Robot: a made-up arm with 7 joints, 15 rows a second.
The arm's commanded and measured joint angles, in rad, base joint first. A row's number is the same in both.
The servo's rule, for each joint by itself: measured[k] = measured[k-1] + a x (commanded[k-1-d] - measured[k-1]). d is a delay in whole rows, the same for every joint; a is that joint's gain. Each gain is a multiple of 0.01, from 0.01 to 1. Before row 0 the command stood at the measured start. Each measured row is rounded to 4 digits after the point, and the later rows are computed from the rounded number. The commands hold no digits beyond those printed.
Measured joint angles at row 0:
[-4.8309 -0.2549 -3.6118 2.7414 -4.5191 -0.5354 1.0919]
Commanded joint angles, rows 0 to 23:
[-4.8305 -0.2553 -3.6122 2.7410 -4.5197 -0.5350 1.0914]
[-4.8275 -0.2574 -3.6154 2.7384 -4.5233 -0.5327 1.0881]
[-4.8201 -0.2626 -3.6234 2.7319 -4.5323 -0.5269 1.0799]
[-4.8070 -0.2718 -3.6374 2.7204 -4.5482 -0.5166 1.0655]
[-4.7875 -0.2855 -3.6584 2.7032 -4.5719 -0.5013 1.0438]
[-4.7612 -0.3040 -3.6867 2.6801 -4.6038 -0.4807 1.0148]
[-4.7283 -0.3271 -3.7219 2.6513 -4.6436 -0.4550 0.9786]
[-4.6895 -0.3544 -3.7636 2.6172 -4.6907 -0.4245 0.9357]
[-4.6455 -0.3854 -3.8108 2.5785 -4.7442 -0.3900 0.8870]
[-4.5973 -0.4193 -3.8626 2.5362 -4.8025 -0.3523 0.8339]
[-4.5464 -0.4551 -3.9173 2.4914 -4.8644 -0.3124 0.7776]
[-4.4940 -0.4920 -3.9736 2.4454 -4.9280 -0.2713 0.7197]
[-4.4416 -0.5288 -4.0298 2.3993 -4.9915 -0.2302 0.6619]
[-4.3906 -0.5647 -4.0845 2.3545 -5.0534 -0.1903 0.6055]
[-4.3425 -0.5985 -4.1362 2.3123 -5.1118 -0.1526 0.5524]
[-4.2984 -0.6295 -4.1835 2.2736 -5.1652 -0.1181 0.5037]
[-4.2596 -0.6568 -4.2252 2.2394 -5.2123 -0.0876 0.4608]
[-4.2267 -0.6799 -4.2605 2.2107 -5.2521 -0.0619 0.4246]
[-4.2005 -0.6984 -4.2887 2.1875 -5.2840 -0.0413 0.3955]
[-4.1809 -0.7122 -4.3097 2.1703 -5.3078 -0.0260 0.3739]
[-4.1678 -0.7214 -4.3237 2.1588 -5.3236 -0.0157 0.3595]
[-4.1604 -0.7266 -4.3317 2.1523 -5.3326 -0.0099 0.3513]
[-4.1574 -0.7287 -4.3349 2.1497 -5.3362 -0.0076 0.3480]
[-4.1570 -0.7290 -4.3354 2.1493 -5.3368 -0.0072 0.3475]
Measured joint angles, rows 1 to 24:
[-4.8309 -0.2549 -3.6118 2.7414 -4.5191 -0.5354 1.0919]
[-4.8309 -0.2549 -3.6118 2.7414 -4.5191 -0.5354 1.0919]
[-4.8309 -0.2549 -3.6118 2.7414 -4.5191 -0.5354 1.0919]
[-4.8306 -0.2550 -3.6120 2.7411 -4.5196 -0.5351 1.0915]
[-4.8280 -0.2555 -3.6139 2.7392 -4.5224 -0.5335 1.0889]
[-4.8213 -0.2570 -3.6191 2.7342 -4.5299 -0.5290 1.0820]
[-4.8091 -0.2601 -3.6292 2.7247 -4.5438 -0.5206 1.0693]
[-4.7907 -0.2654 -3.6453 2.7099 -4.5652 -0.5075 1.0497]
[-4.7656 -0.2735 -3.6681 2.6893 -4.5945 -0.4893 1.0228]
[-4.7339 -0.2848 -3.6977 2.6631 -4.6318 -0.4660 0.9888]
[-4.6962 -0.2994 -3.7339 2.6314 -4.6766 -0.4378 0.9479]
[-4.6531 -0.3175 -3.7762 2.5949 -4.7280 -0.4053 0.9010]
[-4.6057 -0.3389 -3.8237 2.5544 -4.7846 -0.3693 0.8493]
[-4.5553 -0.3633 -3.8752 2.5109 -4.8452 -0.3306 0.7941]
[-4.5032 -0.3903 -3.9293 2.4657 -4.9081 -0.2903 0.7368]
[-4.4508 -0.4194 -3.9846 2.4199 -4.9715 -0.2494 0.6791]
[-4.3996 -0.4499 -4.0395 2.3748 -5.0337 -0.2092 0.6224]
[-4.3511 -0.4811 -4.0927 2.3317 -5.0931 -0.1707 0.5685]
[-4.3063 -0.5123 -4.1426 2.2916 -5.1479 -0.1349 0.5186]
[-4.2666 -0.5426 -4.1880 2.2556 -5.1968 -0.1027 0.4741]
[-4.2327 -0.5714 -4.2279 2.2246 -5.2388 -0.0750 0.4360]
[-4.2053 -0.5981 -4.2613 2.1990 -5.2732 -0.0521 0.4048]
[-4.1846 -0.6221 -4.2879 2.1792 -5.2995 -0.0344 0.3810]
[-4.1703 -0.6430 -4.3076 2.1651 -5.3178 -0.0217 0.3644]
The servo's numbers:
d 3
a 0.85 0.21 0.55 0.69 0.76 0.68 0.77

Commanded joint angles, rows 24 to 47:
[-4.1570 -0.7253 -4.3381 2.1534 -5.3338 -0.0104 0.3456]
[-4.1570 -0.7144 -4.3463 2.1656 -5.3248 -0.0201 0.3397]
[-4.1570 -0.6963 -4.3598 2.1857 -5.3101 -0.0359 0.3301]
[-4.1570 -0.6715 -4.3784 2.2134 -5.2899 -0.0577 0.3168]
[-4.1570 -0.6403 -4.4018 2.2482 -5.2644 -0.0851 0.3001]
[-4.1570 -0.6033 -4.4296 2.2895 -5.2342 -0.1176 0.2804]
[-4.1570 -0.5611 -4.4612 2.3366 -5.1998 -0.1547 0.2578]
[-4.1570 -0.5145 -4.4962 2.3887 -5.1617 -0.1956 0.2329]
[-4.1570 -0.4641 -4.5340 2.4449 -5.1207 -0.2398 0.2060]
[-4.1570 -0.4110 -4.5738 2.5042 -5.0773 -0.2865 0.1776]
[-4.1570 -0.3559 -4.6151 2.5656 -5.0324 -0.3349 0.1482]
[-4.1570 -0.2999 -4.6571 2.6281 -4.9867 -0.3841 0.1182]
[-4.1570 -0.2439 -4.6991 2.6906 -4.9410 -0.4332 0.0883]
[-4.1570 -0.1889 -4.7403 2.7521 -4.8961 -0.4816 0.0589]
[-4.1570 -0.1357 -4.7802 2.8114 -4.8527 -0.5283 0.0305]
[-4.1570 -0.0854 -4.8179 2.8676 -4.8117 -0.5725 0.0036]
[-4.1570 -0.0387 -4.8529 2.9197 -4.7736 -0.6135 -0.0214]
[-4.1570 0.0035 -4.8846 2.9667 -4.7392 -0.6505 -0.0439]
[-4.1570 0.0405 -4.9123 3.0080 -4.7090 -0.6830 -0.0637]
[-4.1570 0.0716 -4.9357 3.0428 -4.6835 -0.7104 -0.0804]
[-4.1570 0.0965 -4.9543 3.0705 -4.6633 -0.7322 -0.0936]
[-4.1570 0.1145 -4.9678 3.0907 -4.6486 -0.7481 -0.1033]
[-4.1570 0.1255 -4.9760 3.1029 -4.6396 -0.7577 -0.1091]
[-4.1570 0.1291 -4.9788 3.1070 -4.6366 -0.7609 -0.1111]
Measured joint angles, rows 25 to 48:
[-4.1619 -0.6606 -4.3209 2.1563 -5.3290 -0.0137 0.3543]
[-4.1581 -0.6749 -4.3286 2.1517 -5.3345 -0.0096 0.3494]
[-4.1572 -0.6863 -4.3323 2.1500 -5.3362 -0.0080 0.3479]
[-4.1570 -0.6945 -4.3355 2.1523 -5.3344 -0.0096 0.3461]
[-4.1570 -0.6987 -4.3414 2.1615 -5.3271 -0.0167 0.3412]
[-4.1570 -0.6982 -4.3515 2.1782 -5.3142 -0.0298 0.3327]
[-4.1570 -0.6926 -4.3663 2.2025 -5.2957 -0.0488 0.3205]
[-4.1570 -0.6816 -4.3858 2.2340 -5.2719 -0.0735 0.3048]
[-4.1570 -0.6652 -4.4099 2.2723 -5.2432 -0.1035 0.2860]
[-4.1570 -0.6433 -4.4381 2.3167 -5.2102 -0.1383 0.2643]
[-4.1570 -0.6163 -4.4701 2.3664 -5.1733 -0.1773 0.2401]
[-4.1570 -0.5843 -4.5052 2.4206 -5.1333 -0.2198 0.2138]
[-4.1570 -0.5479 -4.5429 2.4783 -5.0907 -0.2652 0.1859]
[-4.1570 -0.5076 -4.5826 2.5385 -5.0464 -0.3126 0.1569]
[-4.1570 -0.4640 -4.6236 2.6003 -5.0010 -0.3612 0.1271]
[-4.1570 -0.4178 -4.6651 2.6626 -4.9554 -0.4102 0.0972]
[-4.1570 -0.3697 -4.7065 2.7244 -4.9103 -0.4588 0.0677]
[-4.1570 -0.3206 -4.7470 2.7844 -4.8665 -0.5061 0.0391]
[-4.1570 -0.2712 -4.7860 2.8418 -4.8249 -0.5513 0.0118]
[-4.1570 -0.2224 -4.8228 2.8956 -4.7859 -0.5936 -0.0138]
[-4.1570 -0.1750 -4.8568 2.9447 -4.7504 -0.6323 -0.0370]
[-4.1570 -0.1297 -4.8873 2.9884 -4.7189 -0.6668 -0.0576]
[-4.1570 -0.0874 -4.9139 3.0259 -4.6920 -0.6964 -0.0752]
[-4.1570 -0.0488 -4.9361 3.0567 -4.6702 -0.7207 -0.0894]

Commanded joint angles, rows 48 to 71:
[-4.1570 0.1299 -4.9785 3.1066 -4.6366 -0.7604 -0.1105]
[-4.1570 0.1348 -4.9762 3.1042 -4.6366 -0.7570 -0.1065]
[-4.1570 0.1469 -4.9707 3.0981 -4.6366 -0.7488 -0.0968]
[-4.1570 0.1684 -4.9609 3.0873 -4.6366 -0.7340 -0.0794]
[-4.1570 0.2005 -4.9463 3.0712 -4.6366 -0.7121 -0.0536]
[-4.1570 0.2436 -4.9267 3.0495 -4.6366 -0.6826 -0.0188]
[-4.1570 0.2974 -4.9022 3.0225 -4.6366 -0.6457 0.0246]
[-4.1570 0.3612 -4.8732 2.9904 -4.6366 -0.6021 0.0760]
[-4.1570 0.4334 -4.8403 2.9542 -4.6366 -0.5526 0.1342]
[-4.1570 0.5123 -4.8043 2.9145 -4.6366 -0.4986 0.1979]
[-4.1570 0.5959 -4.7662 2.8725 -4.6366 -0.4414 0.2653]
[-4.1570 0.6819 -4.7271 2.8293 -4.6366 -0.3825 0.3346]
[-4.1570 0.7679 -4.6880 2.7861 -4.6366 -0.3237 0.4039]
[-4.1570 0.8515 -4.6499 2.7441 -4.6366 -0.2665 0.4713]
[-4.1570 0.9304 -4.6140 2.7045 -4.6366 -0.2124 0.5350]
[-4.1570 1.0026 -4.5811 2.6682 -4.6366 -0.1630 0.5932]
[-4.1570 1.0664 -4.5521 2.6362 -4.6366 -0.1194 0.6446]
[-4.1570 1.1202 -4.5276 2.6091 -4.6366 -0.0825 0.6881]
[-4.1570 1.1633 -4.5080 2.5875 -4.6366 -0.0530 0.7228]
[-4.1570 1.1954 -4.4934 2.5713 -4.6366 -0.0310 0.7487]
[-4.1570 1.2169 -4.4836 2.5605 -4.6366 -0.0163 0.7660]
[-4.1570 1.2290 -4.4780 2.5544 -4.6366 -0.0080 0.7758]
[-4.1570 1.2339 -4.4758 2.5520 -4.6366 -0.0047 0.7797]
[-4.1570 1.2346 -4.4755 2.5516 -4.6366 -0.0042 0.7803]
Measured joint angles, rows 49 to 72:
[-4.1570 -0.0145 -4.9535 3.0802 -4.6538 -0.7393 -0.1001]
[-4.1570 0.0149 -4.9659 3.0959 -4.6430 -0.7518 -0.1070]
[-4.1570 0.0389 -4.9730 3.1036 -4.6381 -0.7580 -0.1102]
[-4.1570 0.0580 -4.9760 3.1057 -4.6370 -0.7596 -0.1104]
[-4.1570 0.0741 -4.9761 3.1047 -4.6367 -0.7578 -0.1074]
[-4.1570 0.0894 -4.9731 3.1001 -4.6366 -0.7517 -0.0992]
[-4.1570 0.1060 -4.9664 3.0913 -4.6366 -0.7397 -0.0840]
[-4.1570 0.1258 -4.9553 3.0774 -4.6366 -0.7209 -0.0606]
[-4.1570 0.1505 -4.9396 3.0581 -4.6366 -0.6949 -0.0284]
[-4.1570 0.1813 -4.9190 3.0335 -4.6366 -0.6614 0.0124]
[-4.1570 0.2191 -4.8938 3.0038 -4.6366 -0.6211 0.0614]
[-4.1570 0.2641 -4.8644 2.9696 -4.6366 -0.5745 0.1175]
[-4.1570 0.3162 -4.8313 2.9316 -4.6366 -0.5229 0.1794]
[-4.1570 0.3749 -4.7955 2.8908 -4.6366 -0.4675 0.2455]
[-4.1570 0.4394 -4.7579 2.8484 -4.6366 -0.4097 0.3141]
[-4.1570 0.5084 -4.7195 2.8054 -4.6366 -0.3512 0.3832]
[-4.1570 0.5805 -4.6812 2.7631 -4.6366 -0.2936 0.4510]
[-4.1570 0.6540 -4.6442 2.7227 -4.6366 -0.2384 0.5157]
[-4.1570 0.7272 -4.6095 2.6851 -4.6366 -0.1871 0.5754]
[-4.1570 0.7984 -4.5779 2.6514 -4.6366 -0.1411 0.6287]
[-4.1570 0.8660 -4.5502 2.6222 -4.6366 -0.1013 0.6744]
[-4.1570 0.9284 -4.5270 2.5983 -4.6366 -0.0685 0.7117]
[-4.1570 0.9845 -4.5085 2.5797 -4.6366 -0.0430 0.7402]
[-4.1570 1.0333 -4.4948 2.5665 -4.6366 -0.0248 0.7601]

